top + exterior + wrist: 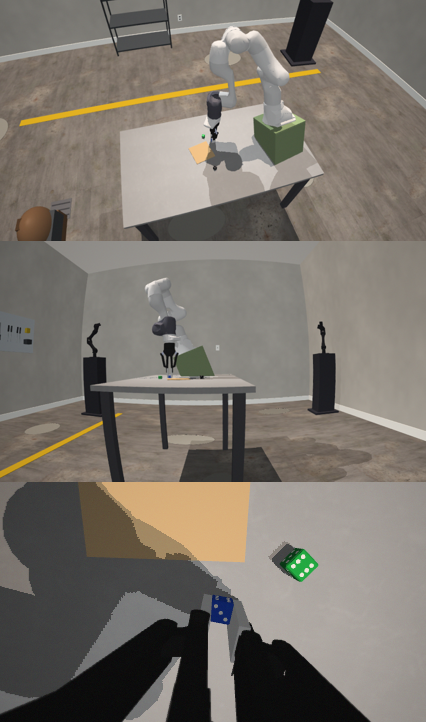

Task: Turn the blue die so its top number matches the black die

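Right now the green die is 60 mm ahead of my hand, 50 mm to the right of it and 30 mm below it. Round my hand: mat (100 mm ahead, 80 mm to the left, 40 mm below); black die (220 mm to the left, 30 mm below, 30 mm ahead); blue die (30 mm below).
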